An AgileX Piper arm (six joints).
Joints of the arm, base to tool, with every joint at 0 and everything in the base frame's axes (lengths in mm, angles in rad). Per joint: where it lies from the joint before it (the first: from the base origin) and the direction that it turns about. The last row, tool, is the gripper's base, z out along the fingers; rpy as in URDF.
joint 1: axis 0 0 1 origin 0.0 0.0 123.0
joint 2: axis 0 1 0 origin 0.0 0.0 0.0
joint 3: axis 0 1 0 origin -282.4 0.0 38.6
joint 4: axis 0.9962 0 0.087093 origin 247.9 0.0 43.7
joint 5: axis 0 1 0 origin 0.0 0.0 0.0
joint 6: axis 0.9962 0 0.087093 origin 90.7 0.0 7.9
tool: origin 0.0 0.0 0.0 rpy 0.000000 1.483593 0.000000
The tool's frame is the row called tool.
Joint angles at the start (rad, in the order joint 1, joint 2, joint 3, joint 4, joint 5, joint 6): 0.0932 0.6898 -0.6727 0.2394 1.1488 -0.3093
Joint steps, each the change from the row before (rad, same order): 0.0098 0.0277 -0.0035 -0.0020 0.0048 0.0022; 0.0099 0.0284 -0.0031 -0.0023 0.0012 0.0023; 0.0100 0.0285 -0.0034 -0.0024 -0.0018 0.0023; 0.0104 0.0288 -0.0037 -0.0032 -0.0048 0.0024; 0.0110 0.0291 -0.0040 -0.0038 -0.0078 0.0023; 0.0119 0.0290 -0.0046 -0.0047 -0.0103 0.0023; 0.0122 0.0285 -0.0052 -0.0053 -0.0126 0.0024; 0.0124 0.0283 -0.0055 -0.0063 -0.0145 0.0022; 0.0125 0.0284 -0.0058 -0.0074 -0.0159 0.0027; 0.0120 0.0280 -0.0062 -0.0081 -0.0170 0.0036; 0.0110 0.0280 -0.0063 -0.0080 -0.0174 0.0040; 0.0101 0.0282 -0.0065 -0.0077 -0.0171 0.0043
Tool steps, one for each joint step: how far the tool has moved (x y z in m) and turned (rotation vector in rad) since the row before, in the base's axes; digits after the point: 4 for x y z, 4 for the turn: 0.0042 0.0013 -0.0020 -0.0039 0.0291 0.0089; 0.0045 0.0014 -0.0022 -0.0042 0.0267 0.0081; 0.0047 0.0015 -0.0021 -0.0042 0.0235 0.0075; 0.0050 0.0015 -0.0022 -0.0049 0.0205 0.0072; 0.0052 0.0017 -0.0022 -0.0055 0.0174 0.0073; 0.0054 0.0019 -0.0021 -0.0062 0.0141 0.0078; 0.0055 0.0020 -0.0020 -0.0065 0.0106 0.0078; 0.0056 0.0021 -0.0020 -0.0073 0.0079 0.0081; 0.0057 0.0022 -0.0021 -0.0081 0.0061 0.0078; 0.0058 0.0022 -0.0021 -0.0083 0.0042 0.0066; 0.0058 0.0022 -0.0023 -0.0081 0.0037 0.0055; 0.0058 0.0022 -0.0024 -0.0078 0.0039 0.0046
